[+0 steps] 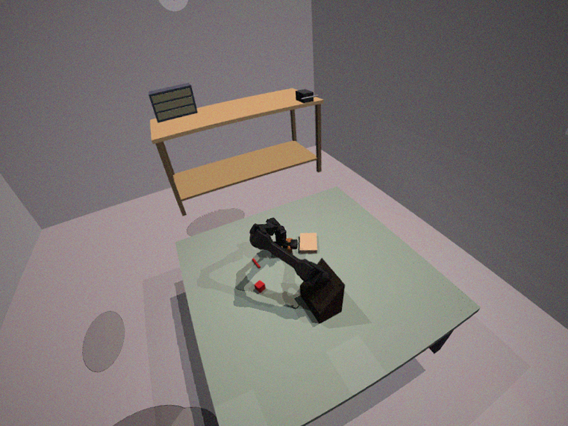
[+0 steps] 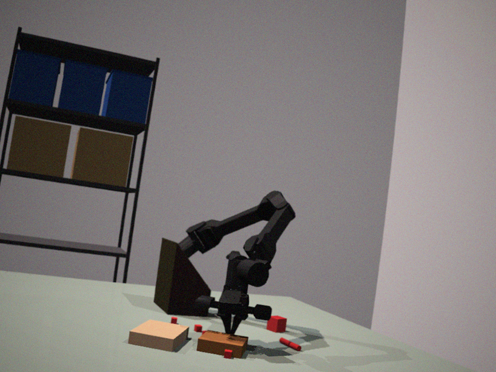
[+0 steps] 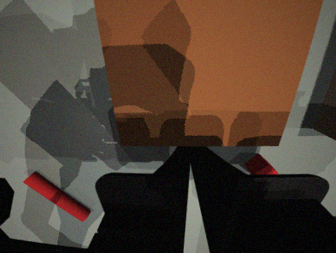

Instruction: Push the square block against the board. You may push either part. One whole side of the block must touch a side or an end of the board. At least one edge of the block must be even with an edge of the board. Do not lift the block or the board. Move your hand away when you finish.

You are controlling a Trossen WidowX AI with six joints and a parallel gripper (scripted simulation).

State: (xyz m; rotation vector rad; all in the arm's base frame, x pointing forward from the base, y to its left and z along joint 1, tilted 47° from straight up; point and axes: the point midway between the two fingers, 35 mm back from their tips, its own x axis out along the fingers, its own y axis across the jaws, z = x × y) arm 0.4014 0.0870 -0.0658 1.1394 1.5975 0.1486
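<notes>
My gripper tip is now 2 cm past the board, 17 cm to the left of it and 1 cm below it. Also, from my gripper tip: square block (5 cm ahead, 4 cm to the right, 1 cm above); then red stick (2 cm ahead, 17 cm to the left); then red cube (15 cm behind, 23 cm to the left, 1 cm above).
</notes>
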